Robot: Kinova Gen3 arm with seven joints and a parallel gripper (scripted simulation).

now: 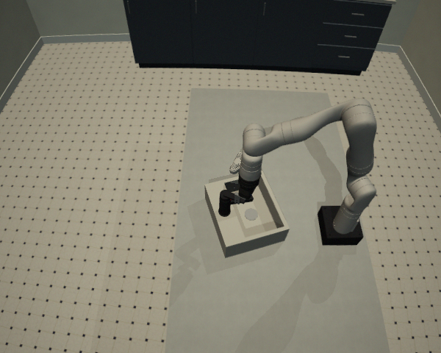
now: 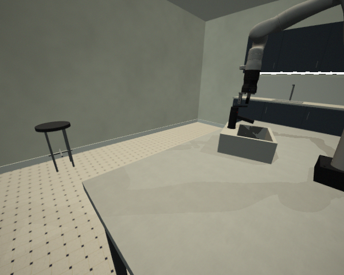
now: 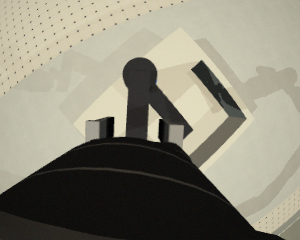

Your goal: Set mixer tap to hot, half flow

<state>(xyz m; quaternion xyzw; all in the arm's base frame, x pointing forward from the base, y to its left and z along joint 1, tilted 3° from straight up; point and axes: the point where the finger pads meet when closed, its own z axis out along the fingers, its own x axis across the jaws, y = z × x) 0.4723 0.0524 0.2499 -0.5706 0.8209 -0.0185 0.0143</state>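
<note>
Now: hand 2 cm short of the lever, 1 cm to the left of it and 4 cm above it. From my hand the other things lie so: sink basin (5 cm behind, 7 cm to the right, 27 cm below).
</note>
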